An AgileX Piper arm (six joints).
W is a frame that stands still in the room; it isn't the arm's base.
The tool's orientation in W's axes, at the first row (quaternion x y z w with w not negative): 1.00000 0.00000 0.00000 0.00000
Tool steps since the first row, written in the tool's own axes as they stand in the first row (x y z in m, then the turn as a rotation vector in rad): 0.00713 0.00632 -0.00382 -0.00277 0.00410 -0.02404; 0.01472 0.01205 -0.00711 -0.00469 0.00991 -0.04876; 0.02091 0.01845 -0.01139 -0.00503 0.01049 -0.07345; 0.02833 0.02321 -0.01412 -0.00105 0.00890 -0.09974; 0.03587 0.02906 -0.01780 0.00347 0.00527 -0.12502; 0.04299 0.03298 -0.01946 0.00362 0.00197 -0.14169; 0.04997 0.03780 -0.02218 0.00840 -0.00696 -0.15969; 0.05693 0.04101 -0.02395 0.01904 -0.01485 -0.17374; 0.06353 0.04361 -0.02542 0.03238 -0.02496 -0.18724
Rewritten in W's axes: 0.00713 -0.00632 0.00382 -0.00277 -0.00410 0.02404; 0.01472 -0.01205 0.00711 -0.00469 -0.00991 0.04876; 0.02091 -0.01845 0.01139 -0.00503 -0.01049 0.07345; 0.02833 -0.02321 0.01412 -0.00105 -0.00890 0.09974; 0.03587 -0.02906 0.01780 0.00347 -0.00527 0.12502; 0.04299 -0.03298 0.01946 0.00362 -0.00197 0.14169; 0.04997 -0.03780 0.02218 0.00840 0.00696 0.15969; 0.05693 -0.04101 0.02395 0.01904 0.01485 0.17374; 0.06353 -0.04361 0.02542 0.03238 0.02496 0.18724
